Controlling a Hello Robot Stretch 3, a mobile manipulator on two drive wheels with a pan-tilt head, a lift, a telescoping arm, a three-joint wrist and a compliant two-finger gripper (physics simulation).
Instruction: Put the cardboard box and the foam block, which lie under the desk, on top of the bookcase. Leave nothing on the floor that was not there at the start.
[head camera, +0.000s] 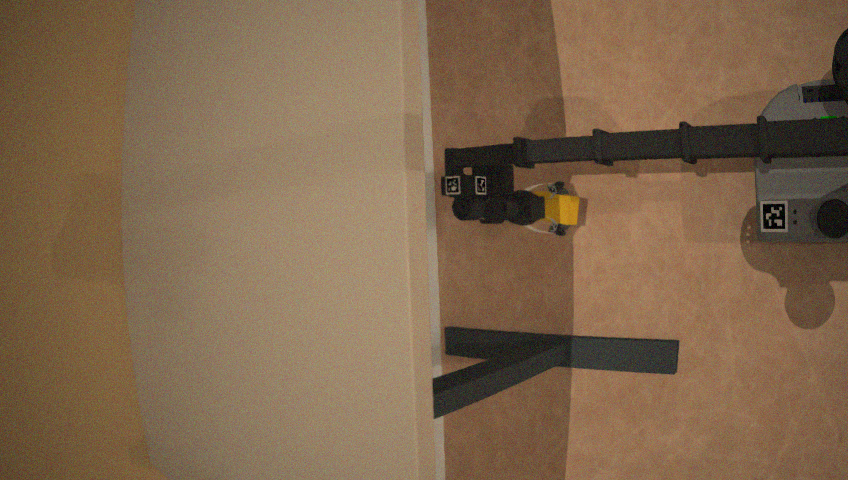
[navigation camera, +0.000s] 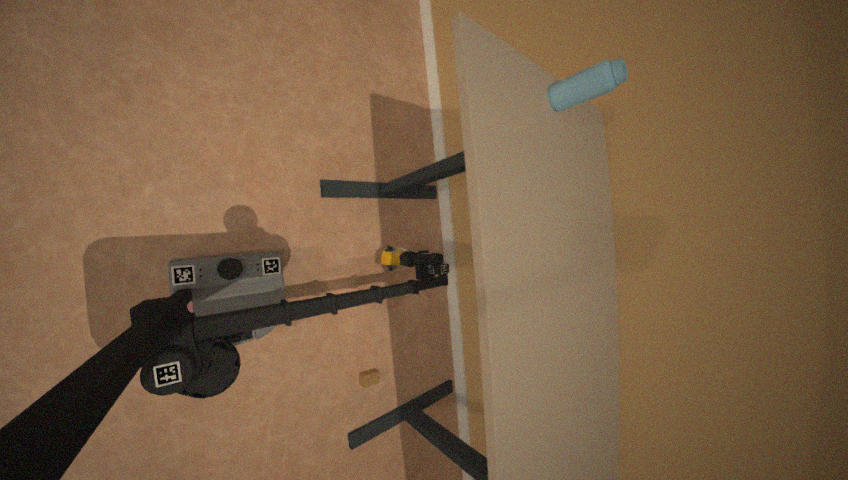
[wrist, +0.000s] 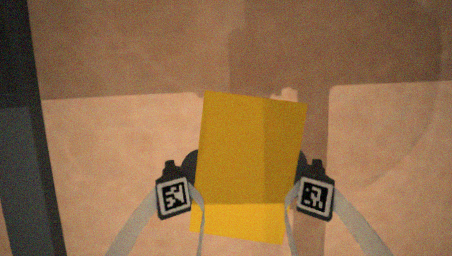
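Seen in the pictures: gripper, fingertip midpoint: (head camera: 564, 208) (navigation camera: 387, 258); robot's base, origin of the base link: (head camera: 831, 216) (navigation camera: 229, 267).
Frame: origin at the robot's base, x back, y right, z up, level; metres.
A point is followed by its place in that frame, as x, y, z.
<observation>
The yellow foam block (head camera: 569, 209) @(0.019, 0.589, 0.207) (navigation camera: 386, 258) @(0.018, 0.590, 0.207) (wrist: 235, 140) is between the two fingertips of my gripper (head camera: 557, 208) @(0.022, 0.623, 0.164) (navigation camera: 390, 258) @(0.022, 0.623, 0.164) (wrist: 241, 165) @(0.022, 0.623, 0.164), which is shut on it with a fingertip pressed to each side. The block looks raised off the floor, at the front edge of the desk's shadow. The cardboard box (navigation camera: 368, 377) @(0.608, 0.524, 0.050) is a small tan box on the floor in the navigation view, near the lower desk leg. The bookcase does not show in these views.
The desk (head camera: 267, 237) @(-0.013, 0.555, 0.950) (navigation camera: 541, 249) @(-0.016, 0.558, 0.950) stands against the wall, with a blue bottle (navigation camera: 586, 85) @(-0.382, 0.657, 1.043) on it. One dark desk leg (head camera: 624, 355) (navigation camera: 351, 189) (wrist: 22, 175) is beside the gripper; another leg (navigation camera: 380, 423) stands near the box. My extended arm (head camera: 642, 145) @(0.102, 0.303, 0.519) (navigation camera: 357, 296) @(0.095, 0.305, 0.519) reaches towards the desk.
</observation>
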